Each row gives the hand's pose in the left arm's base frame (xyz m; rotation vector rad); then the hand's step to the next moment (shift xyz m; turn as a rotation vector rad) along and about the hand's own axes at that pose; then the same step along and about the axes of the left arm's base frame.
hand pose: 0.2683 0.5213 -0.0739 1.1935 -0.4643 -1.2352
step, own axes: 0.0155 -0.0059 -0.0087 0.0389 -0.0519 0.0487
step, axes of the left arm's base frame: 0.0096 -0.0093 -0.0132 -0.0510 -0.0495 -0.0391
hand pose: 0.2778 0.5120 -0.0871 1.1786 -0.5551 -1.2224
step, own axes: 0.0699 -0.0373 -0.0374 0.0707 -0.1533 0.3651
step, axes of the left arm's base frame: 0.0382 -0.0461 -0.0640 -0.3530 -0.1911 -0.0263
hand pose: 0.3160 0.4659 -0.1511 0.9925 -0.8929 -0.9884
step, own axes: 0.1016 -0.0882 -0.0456 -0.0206 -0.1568 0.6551
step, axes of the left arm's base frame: 0.0511 -0.1044 -0.0817 -0.6488 -0.1772 0.0428
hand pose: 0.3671 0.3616 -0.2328 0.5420 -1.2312 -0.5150
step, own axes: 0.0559 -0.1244 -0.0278 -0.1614 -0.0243 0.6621
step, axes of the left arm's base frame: 0.0317 -0.1277 -0.0454 -0.6813 0.0128 0.0263
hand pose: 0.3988 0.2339 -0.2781 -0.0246 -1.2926 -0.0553
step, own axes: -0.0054 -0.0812 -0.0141 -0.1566 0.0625 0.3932
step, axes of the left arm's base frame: 0.0076 -0.0816 -0.0101 -0.4170 0.0861 -0.0418
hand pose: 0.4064 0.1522 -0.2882 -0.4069 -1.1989 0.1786
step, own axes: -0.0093 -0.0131 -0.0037 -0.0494 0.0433 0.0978
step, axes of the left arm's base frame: -0.0009 -0.0160 -0.0040 -0.1053 0.0432 -0.0305
